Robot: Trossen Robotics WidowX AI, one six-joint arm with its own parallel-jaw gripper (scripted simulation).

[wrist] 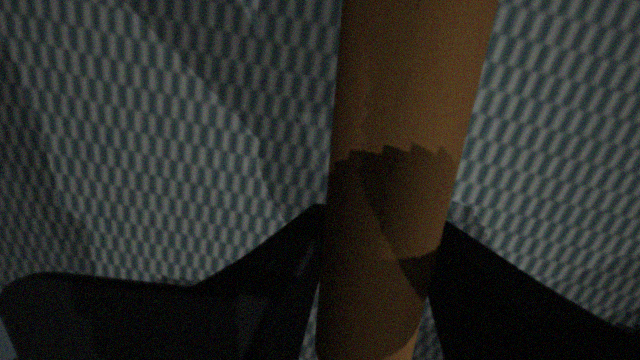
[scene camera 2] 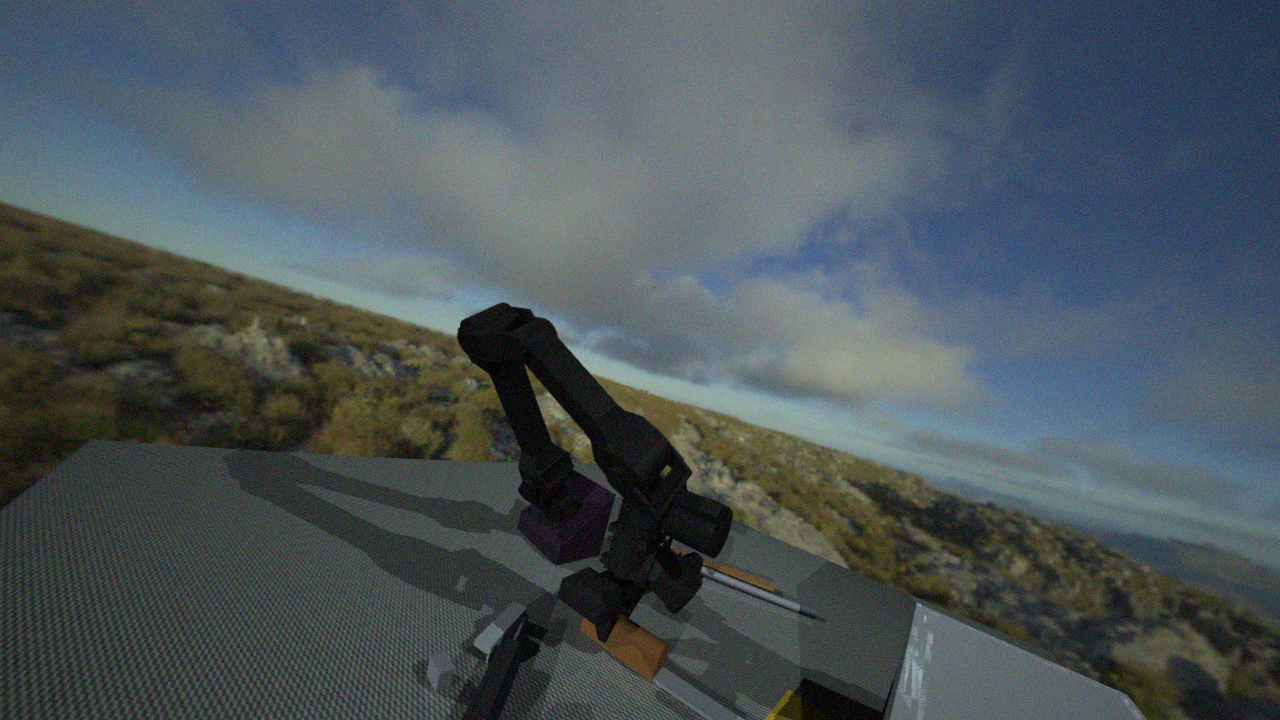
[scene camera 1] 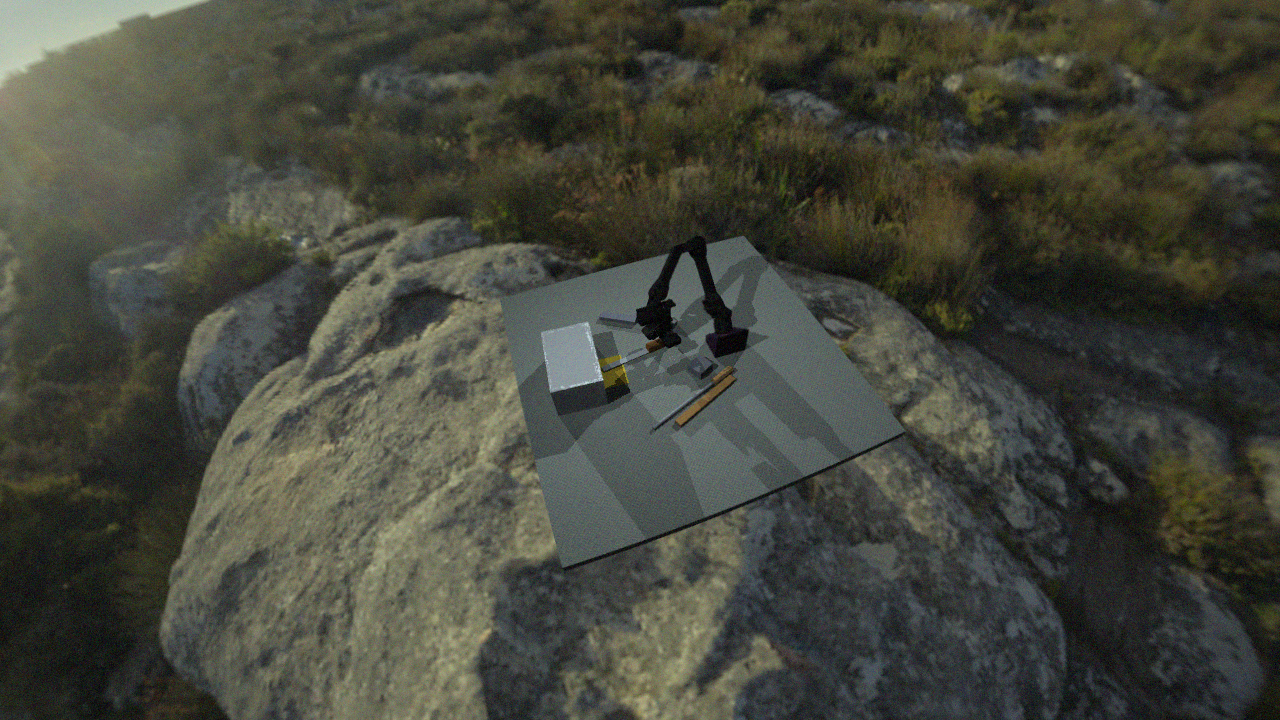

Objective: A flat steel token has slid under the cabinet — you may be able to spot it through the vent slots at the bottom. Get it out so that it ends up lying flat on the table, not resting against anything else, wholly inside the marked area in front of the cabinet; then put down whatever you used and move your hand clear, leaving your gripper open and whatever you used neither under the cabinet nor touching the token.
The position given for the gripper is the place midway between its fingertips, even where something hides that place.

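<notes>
Scene camera 2 shows the gripper [scene camera 2: 609, 634], a wooden stick [scene camera 2: 749, 579] and a wooden-handled rod [scene camera 2: 743, 586]. In the wrist view the gripper [wrist: 373, 222] is visible, carrying a wooden-handled blade [wrist: 406, 85]; the stick is out of frame in the wrist view, and the rod is out of frame in the wrist view as well.
</notes>
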